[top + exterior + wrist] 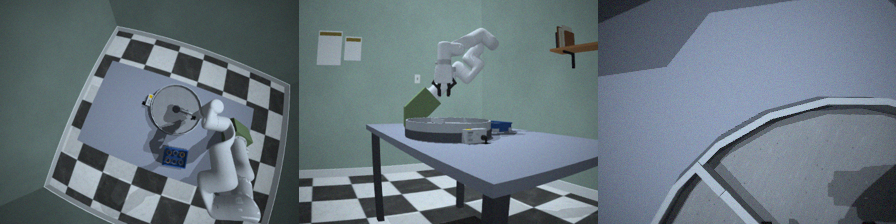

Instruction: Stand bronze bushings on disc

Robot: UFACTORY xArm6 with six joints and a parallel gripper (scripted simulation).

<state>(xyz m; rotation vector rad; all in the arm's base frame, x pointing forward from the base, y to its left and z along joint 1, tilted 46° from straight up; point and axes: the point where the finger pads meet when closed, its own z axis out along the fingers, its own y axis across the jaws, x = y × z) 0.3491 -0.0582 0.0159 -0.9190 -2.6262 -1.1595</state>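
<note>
Now: hand 33 cm to the right of the blue crate, 19 cm above it and 3 cm past it. From my hand the other things lie so: round turntable disc: 16 cm below, 14 cm ahead, 2 cm to the right; turntable: 17 cm below, 16 cm ahead, 2 cm to the right.
</note>
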